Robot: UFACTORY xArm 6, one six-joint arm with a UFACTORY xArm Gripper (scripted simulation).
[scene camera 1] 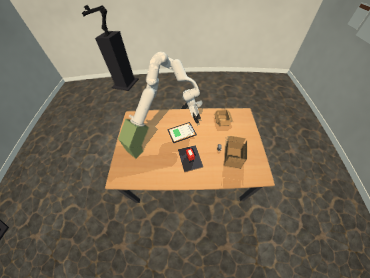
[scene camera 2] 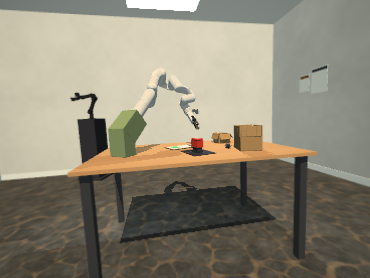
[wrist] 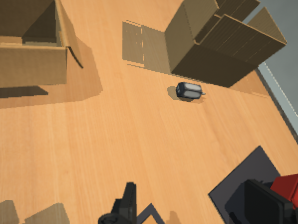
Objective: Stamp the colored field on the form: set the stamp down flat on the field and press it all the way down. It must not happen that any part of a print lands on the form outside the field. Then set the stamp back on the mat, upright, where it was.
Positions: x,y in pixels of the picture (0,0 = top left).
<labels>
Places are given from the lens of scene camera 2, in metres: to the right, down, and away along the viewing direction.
cardboard box [scene camera 2: 246,137]: 0.43, -0.01, 1.25
</labels>
